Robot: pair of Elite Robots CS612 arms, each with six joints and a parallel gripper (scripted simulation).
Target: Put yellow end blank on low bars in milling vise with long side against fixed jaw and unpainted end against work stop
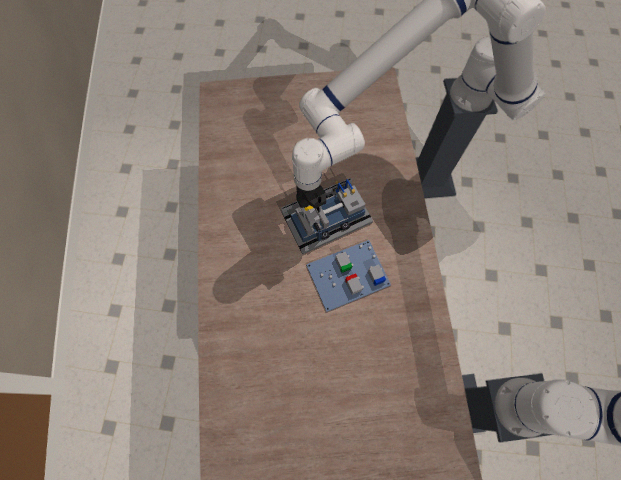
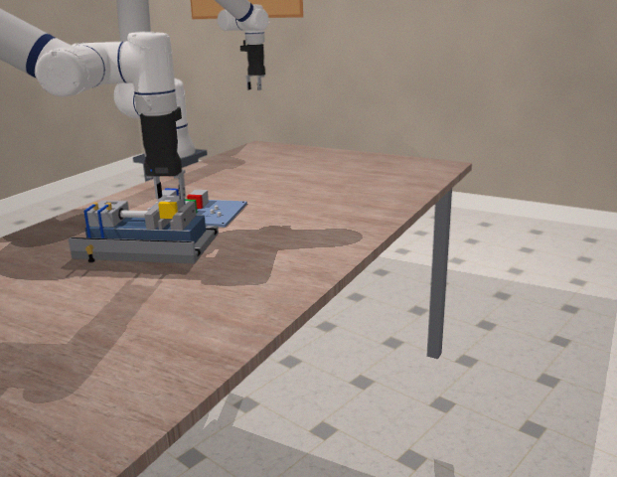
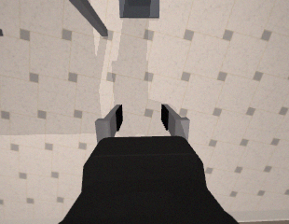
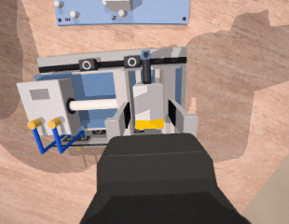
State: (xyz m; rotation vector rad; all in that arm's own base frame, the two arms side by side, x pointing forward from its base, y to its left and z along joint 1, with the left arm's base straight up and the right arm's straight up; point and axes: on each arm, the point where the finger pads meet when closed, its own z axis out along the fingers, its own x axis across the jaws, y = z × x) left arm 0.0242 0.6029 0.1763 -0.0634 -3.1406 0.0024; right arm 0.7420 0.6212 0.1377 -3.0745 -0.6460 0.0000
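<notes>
Now: the yellow-ended blank 40 mm below my right hand. The rest, counted from my right hand: work stop: 20 mm behind, 40 mm to the left, 50 mm below; fixed jaw: 30 mm ahead, 10 mm to the left, 60 mm below; low bar: 10 mm behind, 10 mm to the right, 70 mm below.
</notes>
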